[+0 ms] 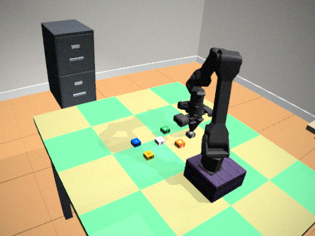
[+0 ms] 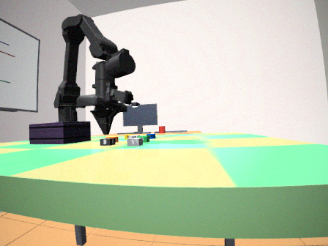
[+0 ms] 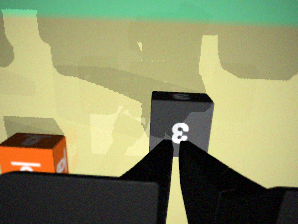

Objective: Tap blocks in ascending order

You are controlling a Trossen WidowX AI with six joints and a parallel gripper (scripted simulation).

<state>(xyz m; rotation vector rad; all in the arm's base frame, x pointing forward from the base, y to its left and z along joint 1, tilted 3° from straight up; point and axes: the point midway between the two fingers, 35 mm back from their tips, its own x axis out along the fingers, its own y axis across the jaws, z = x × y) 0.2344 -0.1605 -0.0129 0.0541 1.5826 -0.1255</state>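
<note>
The dark grey block is 2 cm below my gripper tip and 1 cm ahead of it. From my gripper tip the other things lie so: orange block (9 cm to the left, 2 cm below, 2 cm behind); white block (14 cm to the left, 5 cm ahead, 2 cm below); green block (10 cm ahead, 7 cm to the left, 2 cm below).
</note>
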